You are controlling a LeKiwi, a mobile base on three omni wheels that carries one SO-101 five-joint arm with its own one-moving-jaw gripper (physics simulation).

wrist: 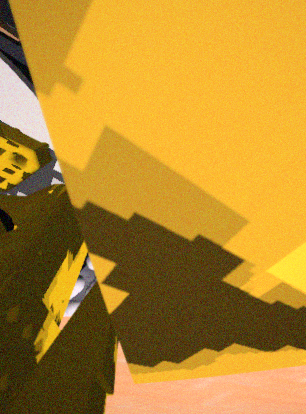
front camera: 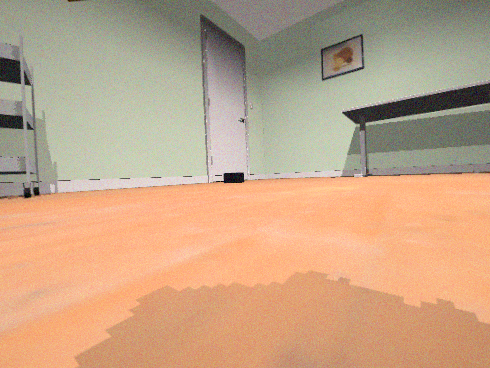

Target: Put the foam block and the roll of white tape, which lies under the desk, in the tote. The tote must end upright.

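The yellow foam block fills most of the wrist view, with dark shadow across its lower part. My gripper is shut on it; one jaw shows at the lower left against the block's edge, and the other is hidden behind the block. A small black box-like thing stands on the floor at the foot of the door; I cannot tell if it is the tote. A desk with a dark underside stands at the right in the front view. The white tape does not show in either view.
A white wheeled cart with several shelves stands at the far left. A closed door is in the far wall, near the corner. A framed picture hangs on the right wall. A broad shadow lies on the orange floor in front.
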